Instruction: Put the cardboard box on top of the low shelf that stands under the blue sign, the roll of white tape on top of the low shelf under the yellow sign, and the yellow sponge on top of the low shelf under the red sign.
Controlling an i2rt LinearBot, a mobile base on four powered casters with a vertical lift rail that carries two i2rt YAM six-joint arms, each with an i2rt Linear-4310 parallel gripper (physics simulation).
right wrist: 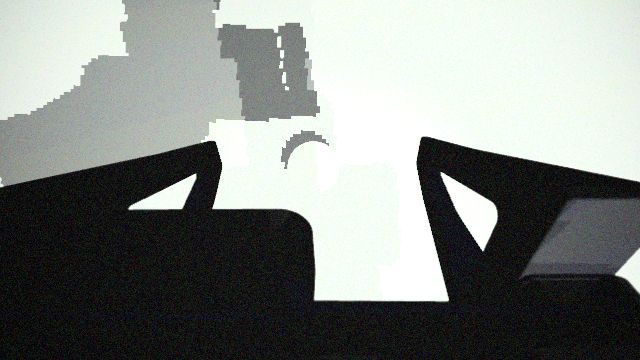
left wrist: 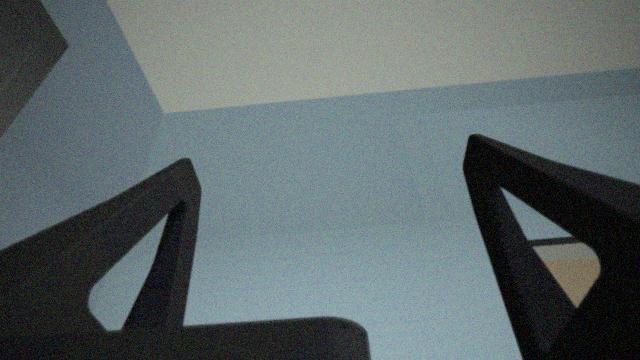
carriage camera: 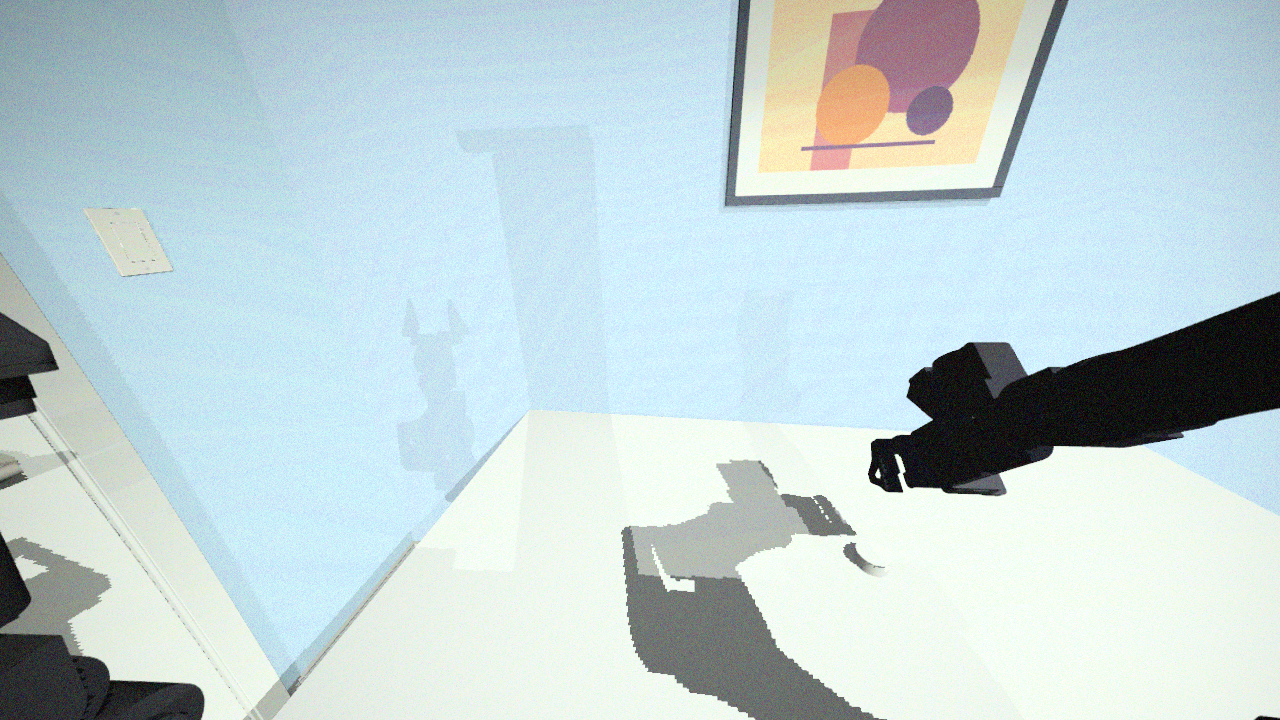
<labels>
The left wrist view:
my left gripper: 329, 162
framed picture: 575, 266
</labels>
